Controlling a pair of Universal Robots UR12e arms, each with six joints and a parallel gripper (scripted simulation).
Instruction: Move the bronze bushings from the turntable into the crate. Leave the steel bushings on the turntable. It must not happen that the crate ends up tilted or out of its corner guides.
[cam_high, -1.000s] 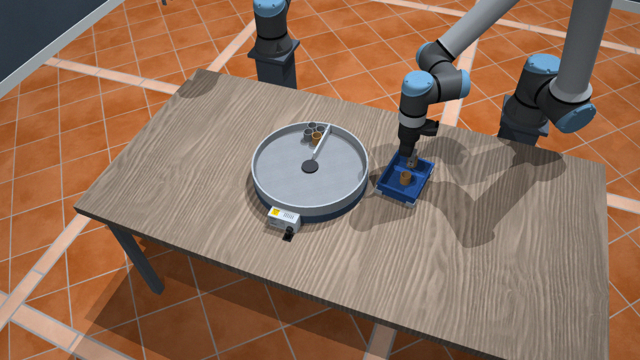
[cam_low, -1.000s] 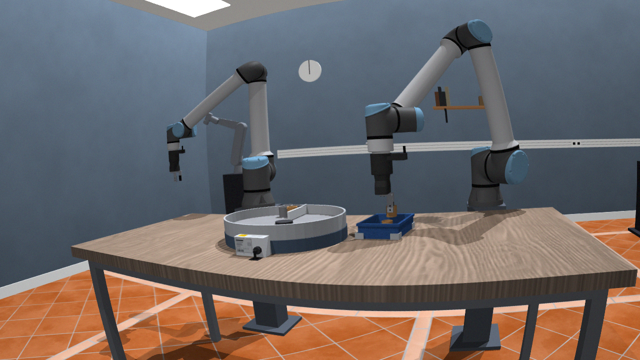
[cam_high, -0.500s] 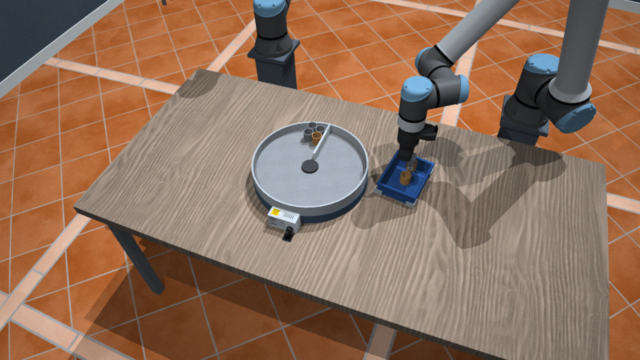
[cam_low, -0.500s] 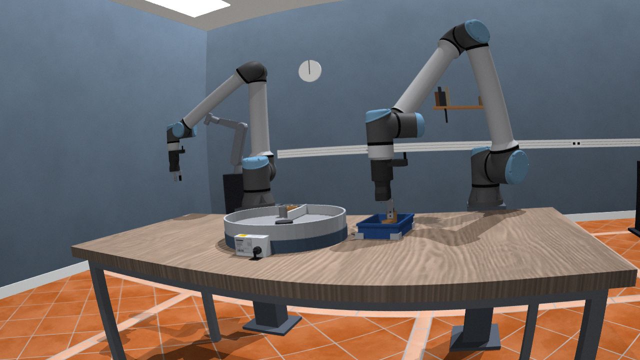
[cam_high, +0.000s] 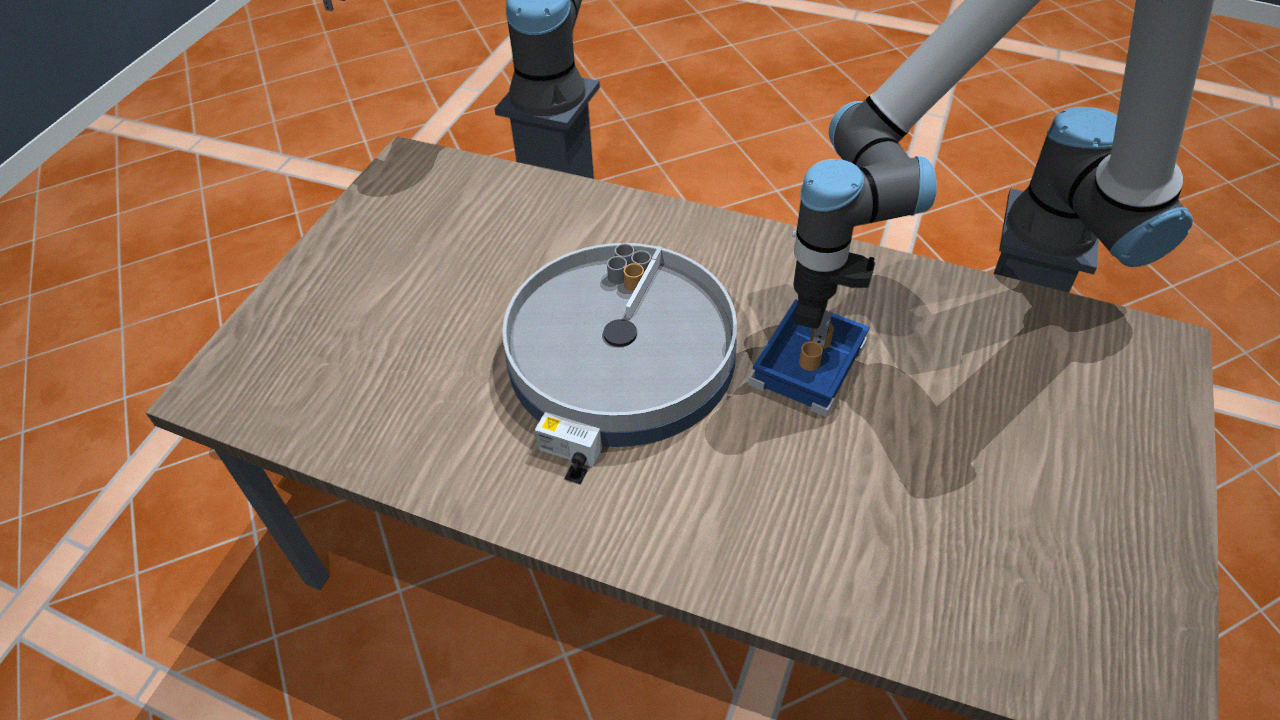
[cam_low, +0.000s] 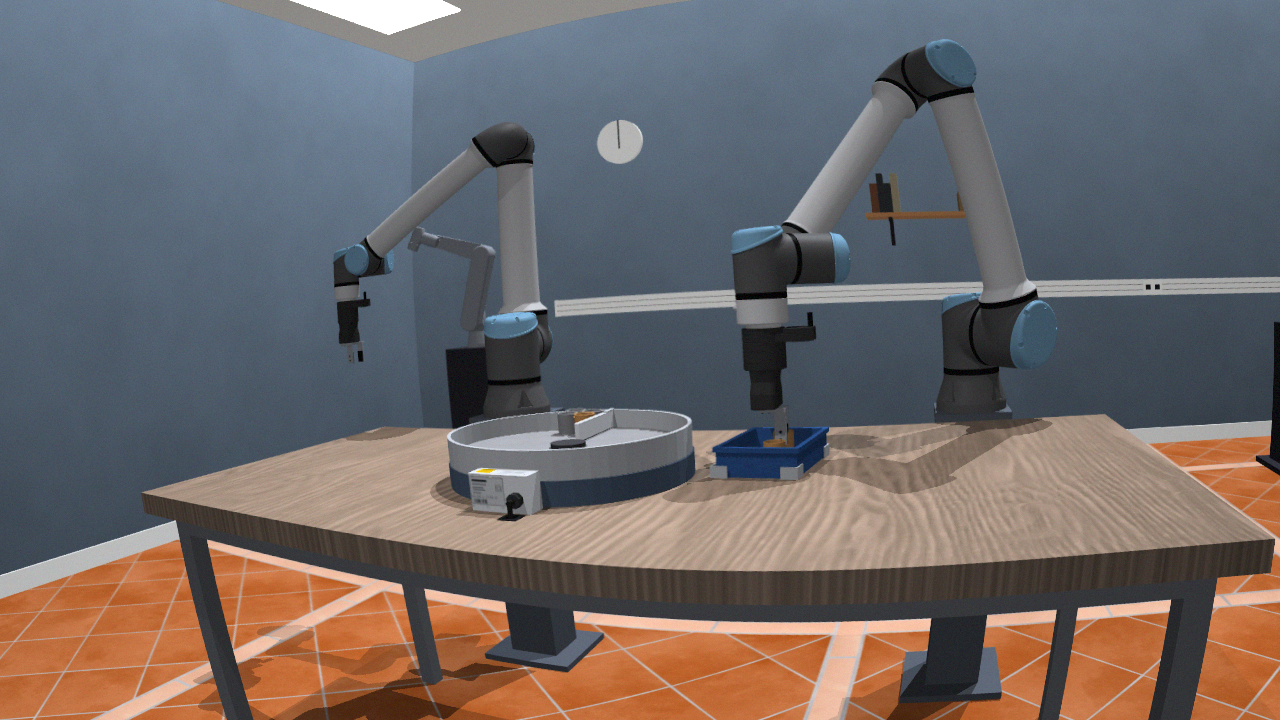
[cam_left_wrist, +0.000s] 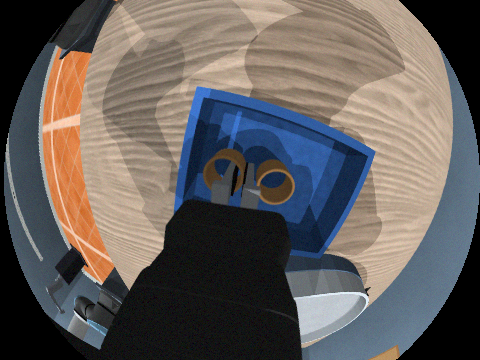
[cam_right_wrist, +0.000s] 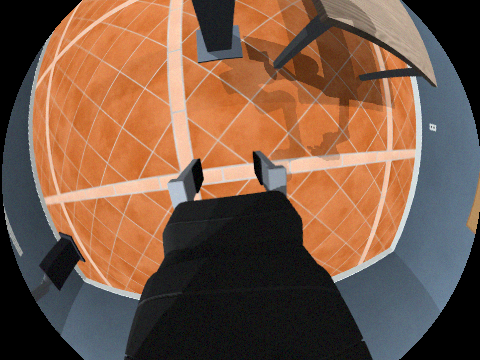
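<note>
The blue crate lies 3 cm ahead of my left hand and 2 cm below it.
</note>
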